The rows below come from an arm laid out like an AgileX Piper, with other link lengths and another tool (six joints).
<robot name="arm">
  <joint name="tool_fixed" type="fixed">
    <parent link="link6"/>
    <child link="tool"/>
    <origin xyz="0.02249 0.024 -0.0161" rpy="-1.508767 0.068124 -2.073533"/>
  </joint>
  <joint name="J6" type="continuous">
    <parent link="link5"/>
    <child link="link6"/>
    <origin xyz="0.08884 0 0.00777" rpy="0 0 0"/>
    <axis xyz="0.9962 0 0.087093"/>
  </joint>
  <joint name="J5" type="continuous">
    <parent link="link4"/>
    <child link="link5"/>
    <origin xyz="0 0 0" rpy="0 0 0"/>
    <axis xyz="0 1 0"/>
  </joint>
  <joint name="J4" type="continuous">
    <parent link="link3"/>
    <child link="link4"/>
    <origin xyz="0.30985 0 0.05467" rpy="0 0 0"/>
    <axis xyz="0.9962 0 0.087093"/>
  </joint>
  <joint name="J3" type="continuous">
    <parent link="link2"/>
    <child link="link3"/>
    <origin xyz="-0.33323 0 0.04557" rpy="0 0 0"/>
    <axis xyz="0 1 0"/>
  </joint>
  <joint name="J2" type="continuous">
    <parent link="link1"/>
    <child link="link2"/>
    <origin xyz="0 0 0" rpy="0 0 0"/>
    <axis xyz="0 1 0"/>
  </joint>
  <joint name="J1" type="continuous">
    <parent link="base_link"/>
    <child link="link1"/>
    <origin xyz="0 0 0.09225" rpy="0 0 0"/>
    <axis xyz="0 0 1"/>
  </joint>
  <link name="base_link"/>
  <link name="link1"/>
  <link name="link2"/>
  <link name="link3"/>
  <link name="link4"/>
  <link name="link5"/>
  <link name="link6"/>
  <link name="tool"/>
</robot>
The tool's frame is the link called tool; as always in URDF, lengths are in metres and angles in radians. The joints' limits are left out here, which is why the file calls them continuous.
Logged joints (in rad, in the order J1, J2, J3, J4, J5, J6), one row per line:
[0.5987 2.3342 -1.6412 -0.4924 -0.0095 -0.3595]
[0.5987 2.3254 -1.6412 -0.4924 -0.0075 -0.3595]
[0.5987 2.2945 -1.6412 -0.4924 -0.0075 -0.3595]
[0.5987 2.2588 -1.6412 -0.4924 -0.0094 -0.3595]
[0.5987 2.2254 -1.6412 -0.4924 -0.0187 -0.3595]
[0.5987 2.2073 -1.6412 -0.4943 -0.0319 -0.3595]
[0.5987 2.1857 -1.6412 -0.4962 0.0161 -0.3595]
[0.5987 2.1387 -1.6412 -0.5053 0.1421 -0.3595]
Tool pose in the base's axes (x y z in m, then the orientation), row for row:
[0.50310 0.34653 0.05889 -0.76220 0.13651 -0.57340 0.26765]
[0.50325 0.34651 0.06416 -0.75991 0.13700 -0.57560 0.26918]
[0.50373 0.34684 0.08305 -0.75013 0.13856 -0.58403 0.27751]
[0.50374 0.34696 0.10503 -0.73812 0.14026 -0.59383 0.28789]
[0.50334 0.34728 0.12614 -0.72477 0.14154 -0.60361 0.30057]
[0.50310 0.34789 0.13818 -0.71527 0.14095 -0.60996 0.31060]
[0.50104 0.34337 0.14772 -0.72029 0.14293 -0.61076 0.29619]
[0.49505 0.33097 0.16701 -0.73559 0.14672 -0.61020 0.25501]
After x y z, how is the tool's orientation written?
As a quaternion, x y z w.
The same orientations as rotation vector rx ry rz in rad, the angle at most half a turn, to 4 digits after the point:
[-2.0565 0.3683 -1.5471]
[-2.0487 0.3694 -1.5518]
[-2.0138 0.3720 -1.5679]
[-1.9712 0.3746 -1.5859]
[-1.9233 0.3756 -1.6018]
[-1.8887 0.3722 -1.6106]
[-1.9156 0.3801 -1.6243]
[-1.9976 0.3984 -1.6571]

